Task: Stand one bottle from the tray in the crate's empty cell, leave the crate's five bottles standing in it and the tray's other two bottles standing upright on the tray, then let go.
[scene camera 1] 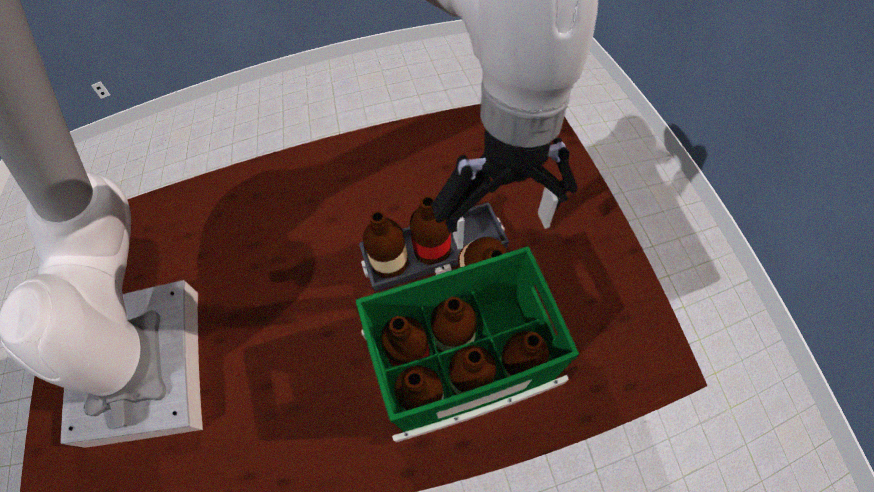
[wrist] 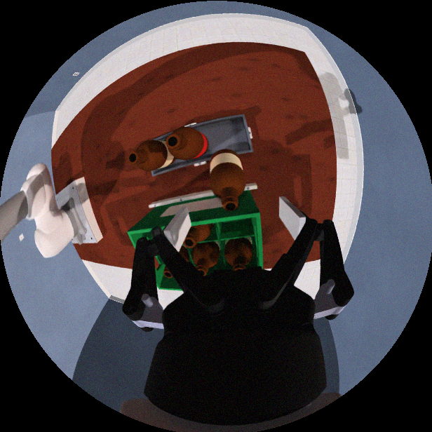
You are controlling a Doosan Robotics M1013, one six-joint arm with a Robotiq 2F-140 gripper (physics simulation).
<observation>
I see my gripper (scene camera 1: 501,229), a red-label bottle (scene camera 1: 431,240), a cream-label bottle (wrist: 151,154), a cream-label bottle (scene camera 1: 483,248) and a cream-label bottle (scene camera 1: 470,367).
My gripper also shows in the wrist view (wrist: 233,210).
</observation>
